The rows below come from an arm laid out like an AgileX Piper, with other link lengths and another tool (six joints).
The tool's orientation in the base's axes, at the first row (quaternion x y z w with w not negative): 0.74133 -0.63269 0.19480 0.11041
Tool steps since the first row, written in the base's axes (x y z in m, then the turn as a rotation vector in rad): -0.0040 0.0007 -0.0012 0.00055 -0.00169 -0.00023; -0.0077 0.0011 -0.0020 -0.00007 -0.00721 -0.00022; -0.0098 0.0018 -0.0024 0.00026 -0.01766 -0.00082; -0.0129 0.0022 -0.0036 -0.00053 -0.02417 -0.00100; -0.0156 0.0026 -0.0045 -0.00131 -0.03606 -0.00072; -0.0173 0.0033 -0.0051 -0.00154 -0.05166 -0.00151; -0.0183 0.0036 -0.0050 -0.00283 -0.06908 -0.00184
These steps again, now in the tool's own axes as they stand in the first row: -0.0016 0.0039 0.0002 0.00148 -0.00022 0.00098; -0.0028 0.0075 0.0002 0.00635 0.00135 0.00315; -0.0039 0.0095 0.0000 0.01549 0.00290 0.00802; -0.0051 0.0126 0.0004 0.02114 0.00483 0.01074; -0.0062 0.0152 0.0007 0.03180 0.00766 0.01524; -0.0073 0.0168 0.0007 0.04540 0.01068 0.02232; -0.0076 0.0177 0.0003 0.06069 0.01502 0.02957
